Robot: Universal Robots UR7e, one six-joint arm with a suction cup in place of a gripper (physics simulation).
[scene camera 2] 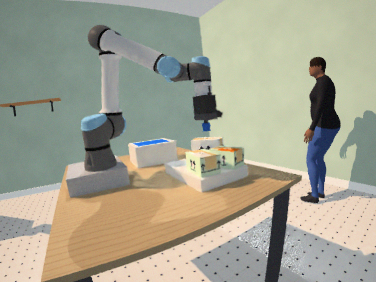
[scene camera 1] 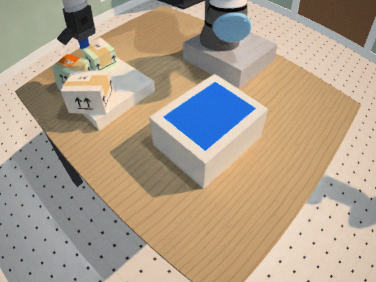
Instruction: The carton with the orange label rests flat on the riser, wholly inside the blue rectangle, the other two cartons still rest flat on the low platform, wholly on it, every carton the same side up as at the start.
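Pixels of known places: hand, tool point: (scene camera 2: 206, 130) (scene camera 1: 84, 45); arm's base, link origin: (scene camera 2: 101, 166) (scene camera 1: 219, 41).
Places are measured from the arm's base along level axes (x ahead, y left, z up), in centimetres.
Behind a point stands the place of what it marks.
Note:
My suction gripper (scene camera 1: 84, 44) (scene camera 2: 206, 127) is open, with a blue cup that holds nothing, above the cartons. The carton with the orange label (scene camera 1: 70, 60) {x 47.0, y -30.1, z 3.9 cm} (scene camera 2: 235, 158) {x 46.9, y -35.5, z 0.9 cm} is pale green and stands on the low platform (scene camera 1: 138, 81) {x 33.8, y -7.3, z -3.5 cm} (scene camera 2: 220, 180) {x 38.7, y -35.6, z -6.0 cm}, label up, partly hidden by its neighbours. A second pale green carton (scene camera 1: 102, 54) {x 37.5, y -22.1, z 4.0 cm} (scene camera 2: 202, 164) {x 32.1, y -33.9, z 1.4 cm} stands beside it. A white carton (scene camera 1: 85, 96) {x 53.6, y -7.7, z 4.1 cm} (scene camera 2: 206, 142) {x 47.7, y -15.4, z 5.3 cm} stands turned at the platform's near left side in scene camera 1; its corner seems to stick out past the edge. The blue rectangle (scene camera 1: 210, 115) {x 35.1, y 24.4, z 3.7 cm} (scene camera 2: 151, 143) {x 33.3, y 20.8, z 3.4 cm} on the white riser (scene camera 1: 176, 152) {x 46.6, y 23.2, z -1.8 cm} (scene camera 2: 152, 154) {x 30.7, y 13.9, z -1.8 cm} is bare.
The arm's grey base block (scene camera 1: 240, 67) {x 9.1, y 15.9, z 0.6 cm} (scene camera 2: 97, 181) {x -3.2, y -9.4, z -3.9 cm} stands on the wooden table (scene camera 1: 240, 200) {x 43.3, y 42.7, z -8.3 cm} (scene camera 2: 120, 225) {x -0.8, y -40.8, z -8.3 cm}. The riser stands apart from the low platform. A person (scene camera 2: 325, 110) in a black top stands on the floor beyond the table.

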